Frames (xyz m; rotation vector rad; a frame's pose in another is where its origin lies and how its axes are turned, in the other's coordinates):
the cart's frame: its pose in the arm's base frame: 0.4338 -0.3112 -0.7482 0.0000 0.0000 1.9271
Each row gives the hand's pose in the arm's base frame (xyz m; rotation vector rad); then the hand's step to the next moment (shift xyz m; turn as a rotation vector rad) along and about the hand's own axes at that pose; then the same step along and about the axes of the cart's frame.
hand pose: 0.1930 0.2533 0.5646 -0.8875 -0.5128 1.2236
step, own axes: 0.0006 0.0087 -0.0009 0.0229 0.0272 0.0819
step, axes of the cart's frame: 0.0024 0.0036 -0.0076 0.0706 0.0498 0.0226
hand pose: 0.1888 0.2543 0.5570 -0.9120 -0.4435 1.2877
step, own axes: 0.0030 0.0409 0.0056 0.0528 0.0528 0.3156
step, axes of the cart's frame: 0.0148 0.0252 -0.0293 0.2320 0.1821 0.1348
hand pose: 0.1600 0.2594 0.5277 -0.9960 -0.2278 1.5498
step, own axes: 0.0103 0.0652 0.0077 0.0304 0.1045 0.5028
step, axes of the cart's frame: 0.0131 0.0497 -0.0421 0.3268 0.3266 0.2262
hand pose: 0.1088 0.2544 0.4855 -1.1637 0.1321 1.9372
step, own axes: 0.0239 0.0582 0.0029 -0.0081 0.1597 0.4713
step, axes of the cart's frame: -0.0028 0.0523 -0.0349 0.2614 0.3615 0.2207
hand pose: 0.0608 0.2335 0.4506 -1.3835 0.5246 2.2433
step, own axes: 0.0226 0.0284 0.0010 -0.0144 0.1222 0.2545
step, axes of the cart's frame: -0.0089 0.0305 -0.0176 0.1173 0.2212 0.1312
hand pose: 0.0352 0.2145 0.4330 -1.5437 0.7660 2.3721
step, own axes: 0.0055 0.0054 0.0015 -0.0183 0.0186 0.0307
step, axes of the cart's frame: -0.0020 0.0071 -0.0028 0.0108 0.0221 0.0319
